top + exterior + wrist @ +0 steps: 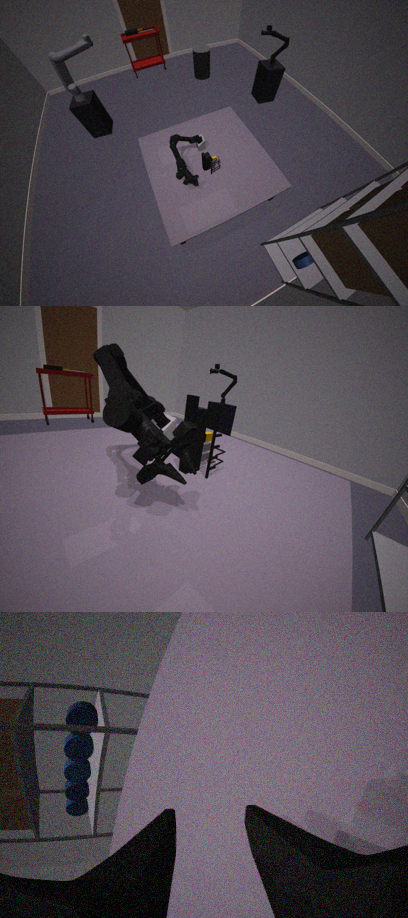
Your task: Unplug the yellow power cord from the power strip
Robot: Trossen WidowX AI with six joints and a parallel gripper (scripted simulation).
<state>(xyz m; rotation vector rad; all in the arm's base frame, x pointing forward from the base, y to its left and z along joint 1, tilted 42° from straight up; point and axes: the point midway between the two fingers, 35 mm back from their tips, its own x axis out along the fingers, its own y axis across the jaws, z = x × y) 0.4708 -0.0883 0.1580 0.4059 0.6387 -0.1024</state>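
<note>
Now: gripper tip 23 cm past the yellow plug, 22 cm to the right of it and 3 cm below it.
</note>
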